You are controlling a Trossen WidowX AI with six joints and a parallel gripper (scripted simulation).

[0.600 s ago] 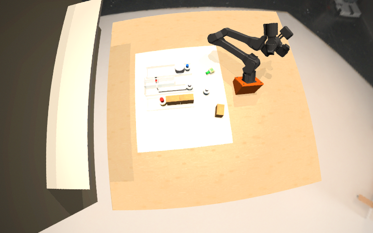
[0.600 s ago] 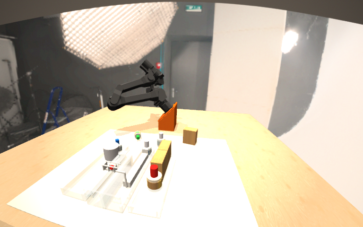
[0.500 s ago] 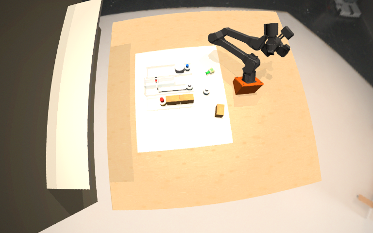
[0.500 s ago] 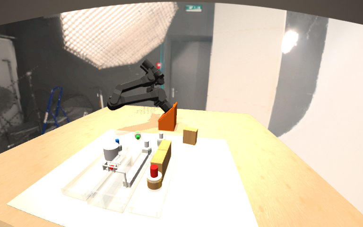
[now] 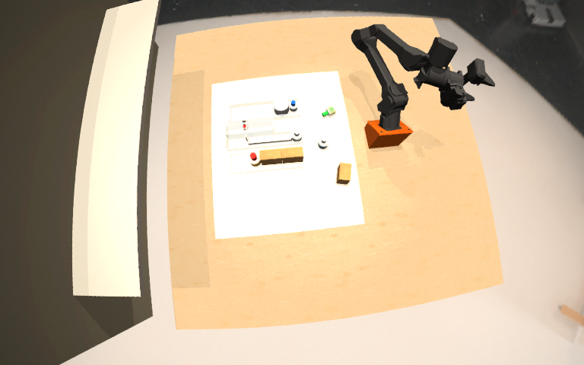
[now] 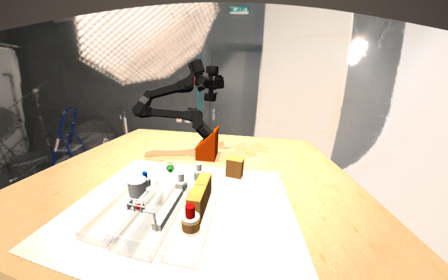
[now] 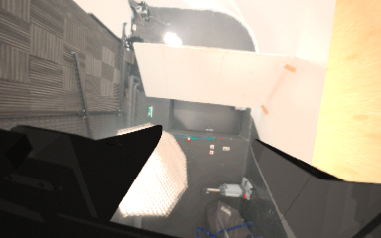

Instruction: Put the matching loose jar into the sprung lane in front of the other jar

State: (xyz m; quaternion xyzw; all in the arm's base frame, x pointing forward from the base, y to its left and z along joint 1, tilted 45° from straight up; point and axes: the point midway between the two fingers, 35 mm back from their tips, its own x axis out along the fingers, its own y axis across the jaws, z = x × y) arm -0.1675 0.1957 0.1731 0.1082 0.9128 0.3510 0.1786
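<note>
The grey cylinder lies 58 cm ahead of my gripper tip, 23 cm to the right of it and 32 cm below it.
</note>
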